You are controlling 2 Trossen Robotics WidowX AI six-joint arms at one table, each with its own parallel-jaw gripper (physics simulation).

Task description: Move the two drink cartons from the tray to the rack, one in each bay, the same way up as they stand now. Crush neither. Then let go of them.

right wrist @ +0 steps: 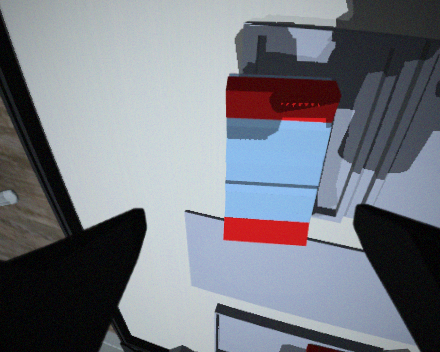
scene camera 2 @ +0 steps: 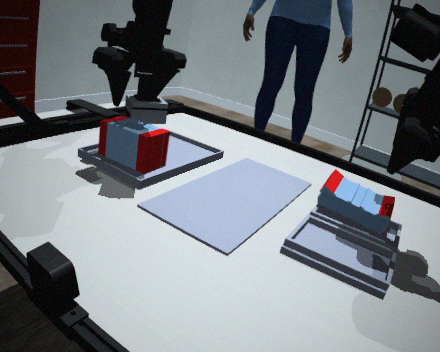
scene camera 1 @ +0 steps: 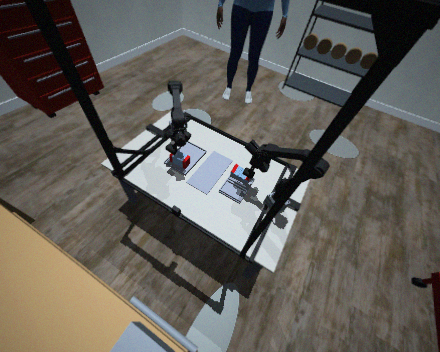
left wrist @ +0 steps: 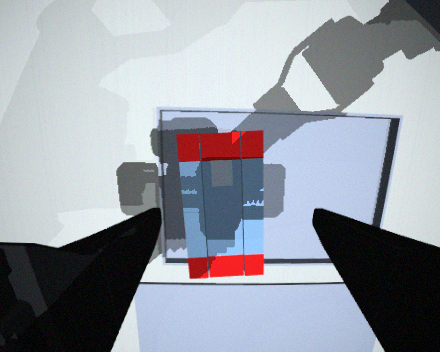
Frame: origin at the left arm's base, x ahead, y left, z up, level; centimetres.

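Where they show: left gripper, fingertip midpoint: (scene camera 2: 134,103) (scene camera 1: 178,150) (left wrist: 237,215); right gripper, fingertip midpoint: (right wrist: 249,216) (scene camera 2: 392,158) (scene camera 1: 248,167); left arm's base, origin of the base link: (scene camera 2: 146,98).
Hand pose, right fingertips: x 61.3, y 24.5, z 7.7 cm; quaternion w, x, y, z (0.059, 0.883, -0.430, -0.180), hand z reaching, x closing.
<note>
Things, the pixels of their top centre, and the offset from my right fingertips. Level surfaces: height alone.
- drink carton, middle of its top: (left wrist: 223,210) (scene camera 2: 134,125) (scene camera 1: 179,155) dx -29.1, dy -34.5, dz -5.8 cm
- tray, middle of its top: (left wrist: 278,194) (scene camera 2: 154,149) (scene camera 1: 186,156) dx -32.1, dy -29.2, dz -11.6 cm
- rack, middle of its top: (right wrist: 378,151) (scene camera 2: 352,231) (scene camera 1: 237,184) dx +2.6, dy -7.3, dz -11.2 cm
- flat lavender mat, its level: dz -12.8 cm
One drink carton (scene camera 1: 180,161) (scene camera 2: 122,145) (left wrist: 220,200), blue with red ends, is in the tray (scene camera 1: 197,152) (scene camera 2: 182,167) (left wrist: 325,185) at its left side. The other carton (scene camera 1: 241,172) (scene camera 2: 357,200) (right wrist: 272,160) rests at the far bay of the rack (scene camera 1: 231,192) (scene camera 2: 340,250); its upper face dips in the middle, its ends raised. The near bay holds no carton. My left gripper (scene camera 1: 175,148) (scene camera 2: 134,101) (left wrist: 237,215) is open above the tray carton, which lies nearer its left finger in the left wrist view. My right gripper (scene camera 1: 248,172) (right wrist: 249,216) is open, above and apart from the rack carton.
A flat lavender mat (scene camera 1: 210,172) (scene camera 2: 225,205) (left wrist: 250,320) lies between tray and rack. Black frame rails edge the white table. A black block (scene camera 2: 52,272) sits at the front edge. A person (scene camera 1: 250,40) (scene camera 2: 295,65) stands behind the table.
</note>
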